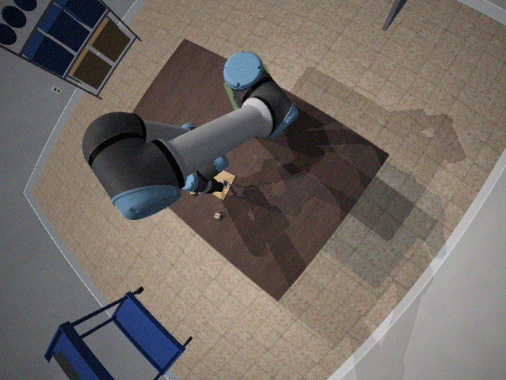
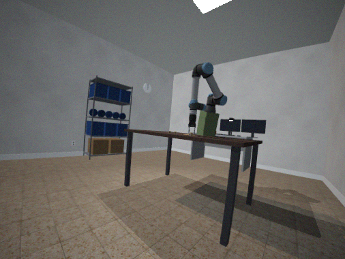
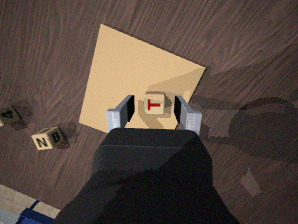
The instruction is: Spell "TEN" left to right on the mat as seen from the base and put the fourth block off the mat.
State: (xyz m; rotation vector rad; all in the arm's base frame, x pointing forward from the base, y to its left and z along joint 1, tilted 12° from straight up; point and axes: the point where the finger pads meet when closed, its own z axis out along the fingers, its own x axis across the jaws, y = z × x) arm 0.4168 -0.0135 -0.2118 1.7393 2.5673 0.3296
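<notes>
My hand is 40 mm above the tan mat, 20 mm to the left of it and 10 mm short of it. Round my hand: N block: 130 mm to the right, 120 mm ahead, 30 mm below.
</notes>
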